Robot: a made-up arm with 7 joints. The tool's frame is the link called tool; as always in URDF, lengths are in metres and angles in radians.
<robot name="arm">
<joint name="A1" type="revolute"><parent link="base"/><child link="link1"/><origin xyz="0 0 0.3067" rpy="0 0 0"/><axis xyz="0 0 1"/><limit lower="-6.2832" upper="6.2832" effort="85" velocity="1.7"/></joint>
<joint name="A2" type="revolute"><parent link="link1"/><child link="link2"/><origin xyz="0 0 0" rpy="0 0 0"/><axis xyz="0 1 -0.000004"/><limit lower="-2.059" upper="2.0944" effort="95" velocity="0.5"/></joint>
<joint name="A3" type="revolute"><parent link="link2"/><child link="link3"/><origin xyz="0 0 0.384" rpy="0 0 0"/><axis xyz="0 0 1"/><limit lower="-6.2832" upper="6.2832" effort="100" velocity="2.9"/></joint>
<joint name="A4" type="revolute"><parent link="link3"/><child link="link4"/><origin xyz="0.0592 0 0" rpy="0 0 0"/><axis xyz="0 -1 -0.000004"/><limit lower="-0.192" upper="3.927" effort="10" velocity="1"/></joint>
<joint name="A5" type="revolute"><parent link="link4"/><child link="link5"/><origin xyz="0.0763 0 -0.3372" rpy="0 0 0"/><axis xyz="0 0.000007 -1"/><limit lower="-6.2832" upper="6.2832" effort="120" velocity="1.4"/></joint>
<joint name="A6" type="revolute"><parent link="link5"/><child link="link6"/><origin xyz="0 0 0" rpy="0 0 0"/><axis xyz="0 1 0.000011"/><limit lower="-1.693" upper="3.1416" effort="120" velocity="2.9"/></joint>
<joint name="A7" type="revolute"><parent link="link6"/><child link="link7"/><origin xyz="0.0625 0 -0.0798" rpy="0 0 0"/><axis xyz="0 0.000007 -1"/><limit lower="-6.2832" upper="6.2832" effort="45" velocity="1.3"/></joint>
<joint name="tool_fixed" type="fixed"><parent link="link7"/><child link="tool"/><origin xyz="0 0 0" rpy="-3.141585 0 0"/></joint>
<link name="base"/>
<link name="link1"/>
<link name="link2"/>
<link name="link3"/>
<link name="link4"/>
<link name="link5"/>
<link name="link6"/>
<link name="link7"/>
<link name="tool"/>
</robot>
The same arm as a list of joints. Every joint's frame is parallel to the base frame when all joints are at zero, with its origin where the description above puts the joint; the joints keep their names.
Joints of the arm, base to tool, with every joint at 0 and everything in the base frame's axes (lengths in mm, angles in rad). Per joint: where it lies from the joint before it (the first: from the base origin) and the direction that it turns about. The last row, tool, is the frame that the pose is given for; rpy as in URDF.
A1: xyz 0 0 306.7 axis 0 0 1
A2: xyz 0 0 0 axis 0 1 0
A3: xyz 0 0 384 axis 0 0 1
A4: xyz 59.2 0 0 axis 0 -1 0
A5: xyz 76.3 0 -337.2 axis 0 0 -1
A6: xyz 0 0 0 axis 0 1 0
A7: xyz 62.5 0 -79.8 axis 0 0 -1
tool: xyz 0 0 0 rpy -3.1416 0 0
Joint limits (rad, base to tool): -6.2832..6.2832 -2.059..2.0944 -6.2832..6.2832 -0.192..3.927 -6.2832..6.2832 -1.693..3.1416 -6.2832..6.2832

